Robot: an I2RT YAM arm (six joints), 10 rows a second.
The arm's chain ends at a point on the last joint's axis. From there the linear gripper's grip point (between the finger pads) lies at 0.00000 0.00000 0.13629 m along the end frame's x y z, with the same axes.
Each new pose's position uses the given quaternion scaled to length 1; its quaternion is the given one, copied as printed.
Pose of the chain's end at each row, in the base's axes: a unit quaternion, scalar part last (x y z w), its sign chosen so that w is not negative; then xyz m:
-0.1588 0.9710 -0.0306 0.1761 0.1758 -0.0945 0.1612
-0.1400 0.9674 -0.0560 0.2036 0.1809 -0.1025 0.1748
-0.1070 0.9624 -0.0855 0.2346 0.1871 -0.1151 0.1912
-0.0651 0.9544 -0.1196 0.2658 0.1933 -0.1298 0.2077
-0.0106 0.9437 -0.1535 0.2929 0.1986 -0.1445 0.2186
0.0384 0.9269 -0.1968 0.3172 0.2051 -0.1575 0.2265
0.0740 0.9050 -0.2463 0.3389 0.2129 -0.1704 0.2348
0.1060 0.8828 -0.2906 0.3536 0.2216 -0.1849 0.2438
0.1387 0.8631 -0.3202 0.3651 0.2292 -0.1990 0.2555
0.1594 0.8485 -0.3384 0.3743 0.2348 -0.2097 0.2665
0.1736 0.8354 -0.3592 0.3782 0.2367 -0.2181 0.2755
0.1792 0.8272 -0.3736 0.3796 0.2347 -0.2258 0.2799
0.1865 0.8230 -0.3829 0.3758 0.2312 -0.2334 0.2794
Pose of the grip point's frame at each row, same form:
-0.1588 0.9710 -0.0306 0.1761 0.2237 -0.0950 0.0336
-0.1400 0.9674 -0.0560 0.2036 0.2367 -0.1095 0.0507
-0.1070 0.9624 -0.0855 0.2346 0.2511 -0.1307 0.0719
-0.0651 0.9544 -0.1196 0.2658 0.2646 -0.1562 0.0946
-0.0106 0.9437 -0.1535 0.2929 0.2744 -0.1831 0.1121
0.0384 0.9269 -0.1968 0.3172 0.2832 -0.2105 0.1282
0.0740 0.9050 -0.2463 0.3389 0.2915 -0.2380 0.1464
0.1060 0.8828 -0.2906 0.3536 0.2983 -0.2650 0.1646
0.1387 0.8631 -0.3202 0.3651 0.3030 -0.2881 0.1835
0.1594 0.8485 -0.3384 0.3743 0.3067 -0.3042 0.1996
0.1736 0.8354 -0.3592 0.3782 0.3058 -0.3178 0.2134
0.1792 0.8272 -0.3736 0.3796 0.3020 -0.3286 0.2209
0.1865 0.8230 -0.3829 0.3758 0.2960 -0.3384 0.2216

